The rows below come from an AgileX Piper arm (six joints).
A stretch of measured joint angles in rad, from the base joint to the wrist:
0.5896 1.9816 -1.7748 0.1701 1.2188 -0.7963
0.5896 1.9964 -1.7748 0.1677 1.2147 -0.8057
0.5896 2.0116 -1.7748 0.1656 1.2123 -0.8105
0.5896 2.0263 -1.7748 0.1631 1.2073 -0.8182
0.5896 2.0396 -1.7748 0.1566 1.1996 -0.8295
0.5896 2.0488 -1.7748 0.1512 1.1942 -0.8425
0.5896 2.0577 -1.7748 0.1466 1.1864 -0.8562
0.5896 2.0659 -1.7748 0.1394 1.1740 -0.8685
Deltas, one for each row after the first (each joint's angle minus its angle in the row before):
0.0000 0.0148 0.0000 -0.0024 -0.0041 -0.0094
0.0000 0.0152 0.0000 -0.0021 -0.0024 -0.0048
0.0000 0.0147 0.0000 -0.0025 -0.0050 -0.0077
0.0000 0.0133 0.0000 -0.0065 -0.0077 -0.0113
0.0000 0.0092 0.0000 -0.0054 -0.0054 -0.0130
0.0000 0.0089 0.0000 -0.0046 -0.0078 -0.0137
0.0000 0.0082 0.0000 -0.0072 -0.0124 -0.0123

